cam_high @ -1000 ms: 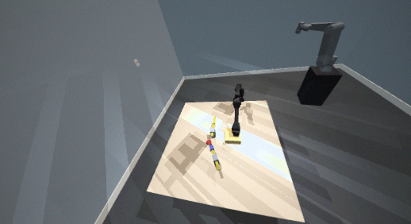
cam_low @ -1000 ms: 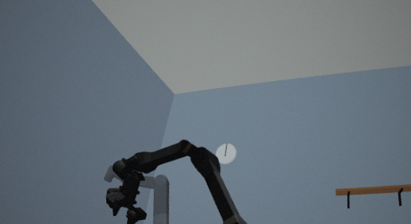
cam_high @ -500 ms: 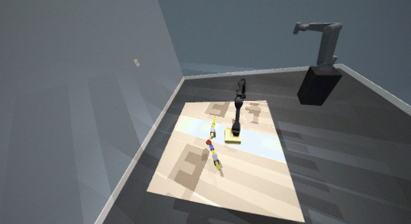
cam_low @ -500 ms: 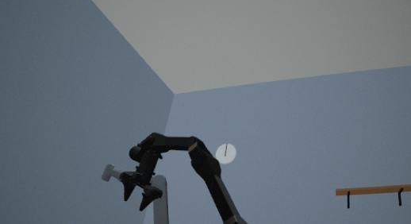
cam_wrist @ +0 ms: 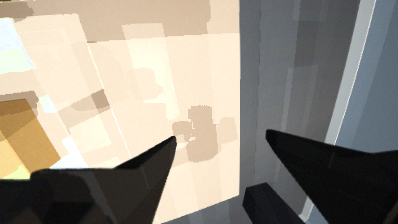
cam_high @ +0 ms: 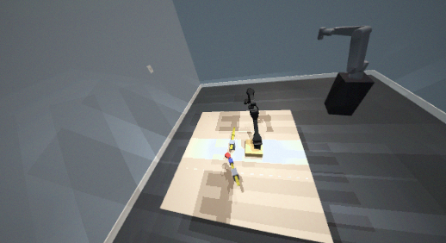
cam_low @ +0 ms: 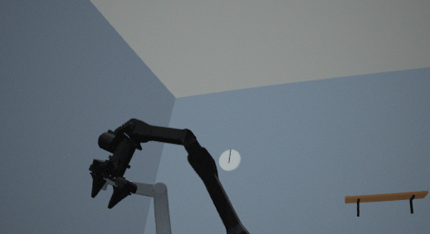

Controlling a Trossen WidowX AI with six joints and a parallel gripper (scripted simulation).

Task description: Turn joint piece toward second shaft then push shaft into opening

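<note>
Now: gripper tip 650 mm to the right of the red joint piece, 130 mm short of it and 120 mm above it.
</note>
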